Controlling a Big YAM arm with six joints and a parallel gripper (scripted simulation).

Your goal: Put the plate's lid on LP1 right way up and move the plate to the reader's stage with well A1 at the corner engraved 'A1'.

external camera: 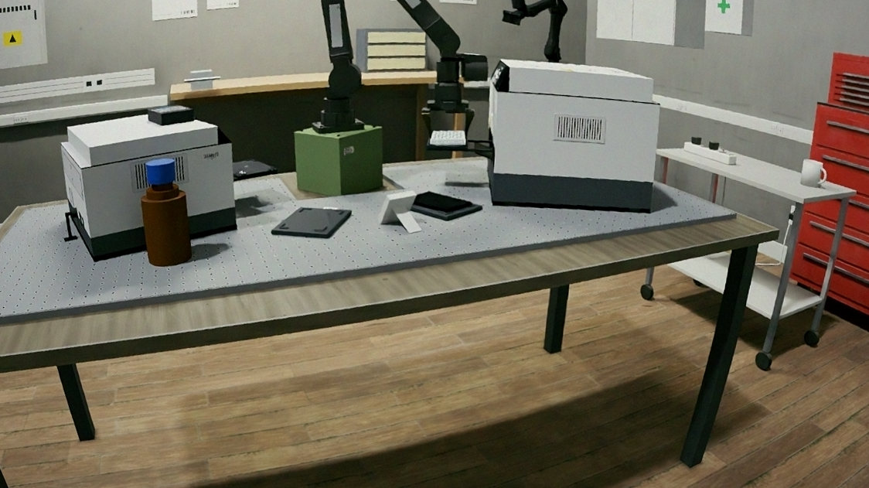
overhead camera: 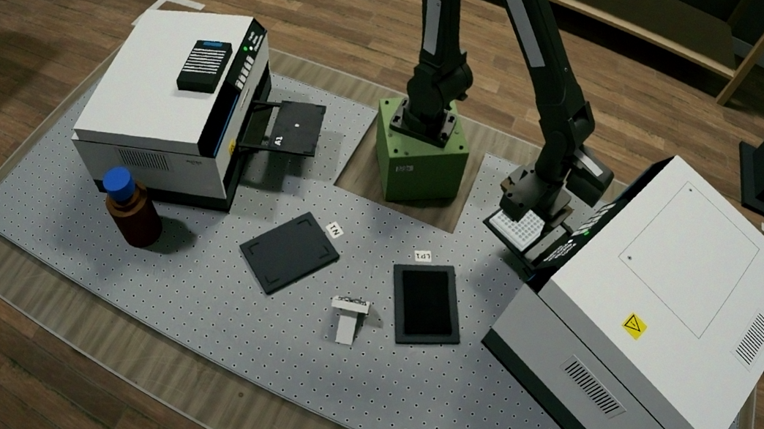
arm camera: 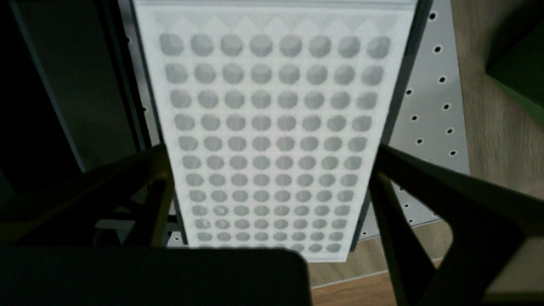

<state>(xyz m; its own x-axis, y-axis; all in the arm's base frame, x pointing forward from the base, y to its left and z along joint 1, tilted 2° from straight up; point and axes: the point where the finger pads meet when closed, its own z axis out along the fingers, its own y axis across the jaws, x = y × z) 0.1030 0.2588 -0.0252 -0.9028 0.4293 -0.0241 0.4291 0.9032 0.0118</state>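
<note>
Now: the well plate right at my hand. Also, from my hand: LP1 pad 200 mm ahead, 120 mm to the right, 120 mm below; dark lid 200 mm ahead, 120 mm to the right, 110 mm below; N1 nest 210 mm ahead, 400 mm to the right, 120 mm below.
</note>
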